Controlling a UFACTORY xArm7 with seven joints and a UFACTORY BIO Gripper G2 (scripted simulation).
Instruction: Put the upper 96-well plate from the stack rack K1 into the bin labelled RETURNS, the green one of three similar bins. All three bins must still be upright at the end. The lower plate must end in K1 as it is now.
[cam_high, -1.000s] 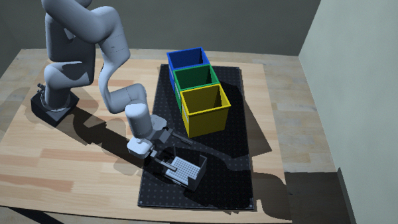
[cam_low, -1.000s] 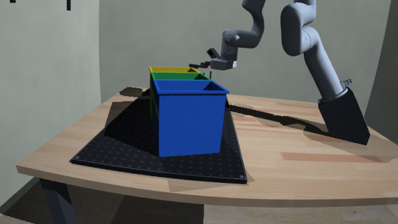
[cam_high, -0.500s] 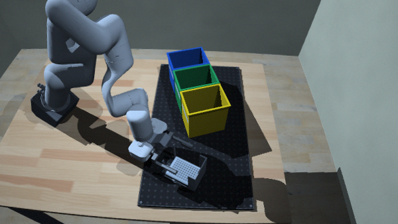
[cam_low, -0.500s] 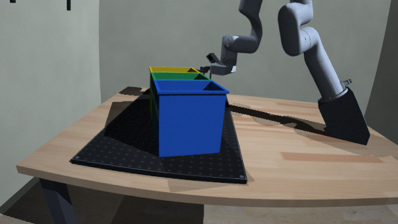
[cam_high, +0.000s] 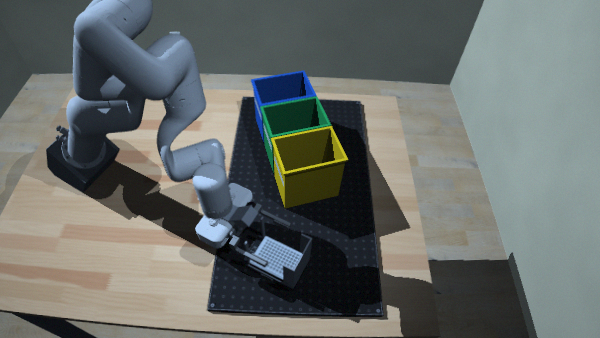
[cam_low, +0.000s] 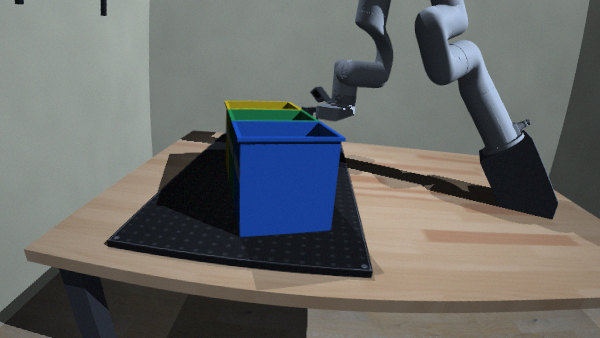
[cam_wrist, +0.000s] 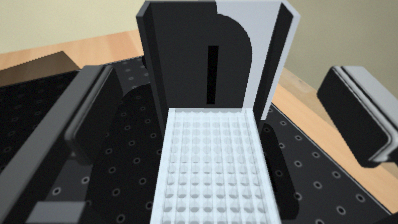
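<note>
Right now my hand is 9 cm above the 96-well plate, 2 cm short of it and 1 cm to the left of it. Also, from my hand: blue bin: 50 cm to the left, 5 cm behind, 4 cm below; then yellow bin: 26 cm to the left, 6 cm ahead, 4 cm below; then green bin: 38 cm to the left, 4 cm below, 1 cm ahead.
</note>
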